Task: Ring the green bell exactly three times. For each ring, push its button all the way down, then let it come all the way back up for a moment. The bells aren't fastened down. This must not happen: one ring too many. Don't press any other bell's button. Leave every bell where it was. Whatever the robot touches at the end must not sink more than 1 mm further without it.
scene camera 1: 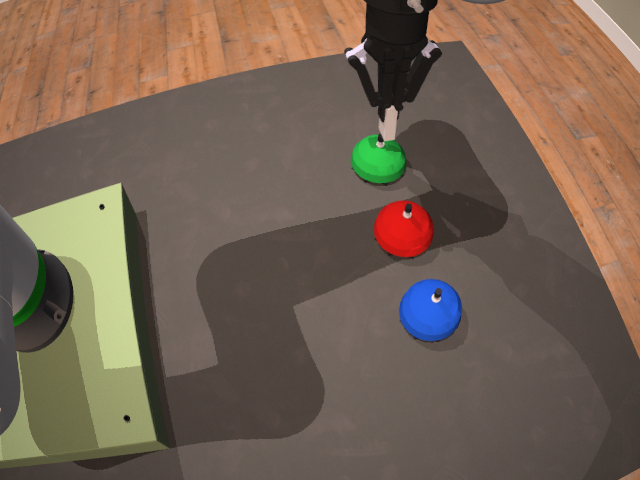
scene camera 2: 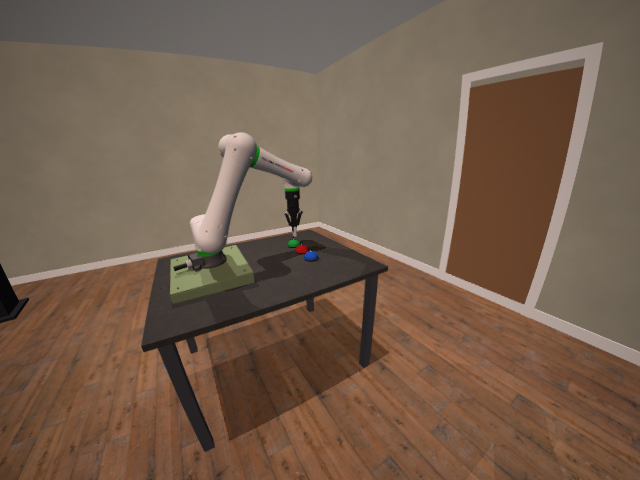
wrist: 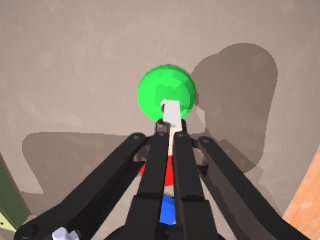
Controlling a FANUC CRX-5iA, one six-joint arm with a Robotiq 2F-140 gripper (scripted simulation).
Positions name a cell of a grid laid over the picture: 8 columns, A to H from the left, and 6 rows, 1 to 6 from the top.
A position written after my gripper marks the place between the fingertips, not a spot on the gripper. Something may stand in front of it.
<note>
I see my gripper (scene camera 1: E2), a green bell (scene camera 1: E3), a red bell (scene camera 1: F3) and a blue bell (scene camera 1: F4).
The green bell is seen too in the wrist view (wrist: E3). My gripper is seen too in the wrist view (wrist: E3).
</note>
